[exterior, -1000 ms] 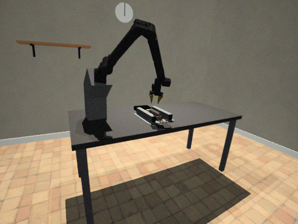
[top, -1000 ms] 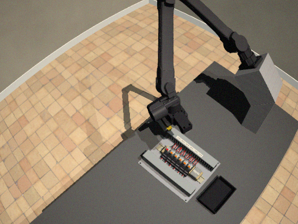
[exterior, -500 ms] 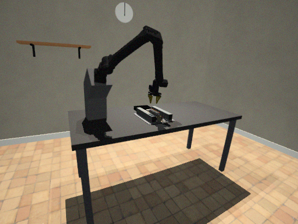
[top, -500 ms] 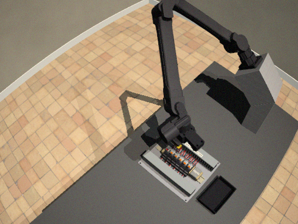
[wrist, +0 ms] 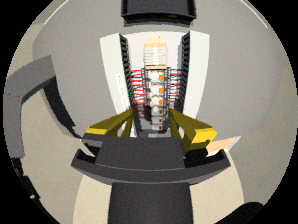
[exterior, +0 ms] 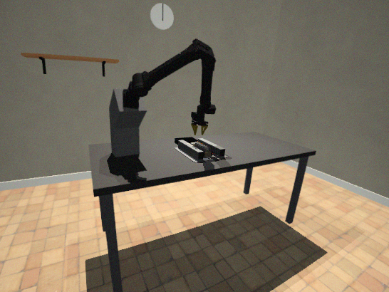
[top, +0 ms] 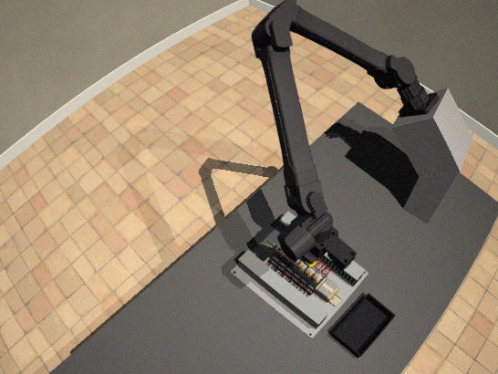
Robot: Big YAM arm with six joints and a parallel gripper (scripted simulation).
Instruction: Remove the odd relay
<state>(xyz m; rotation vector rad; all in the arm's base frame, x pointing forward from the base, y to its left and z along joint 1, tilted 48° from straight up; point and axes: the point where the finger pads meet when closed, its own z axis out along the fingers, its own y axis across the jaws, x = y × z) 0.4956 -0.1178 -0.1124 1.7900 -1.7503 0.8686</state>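
My hand is 100 mm to the left of the relay, 90 mm above it and 10 mm short of it. Also, from my hand: black tray 240 mm to the left, 120 mm below, 20 mm ahead.
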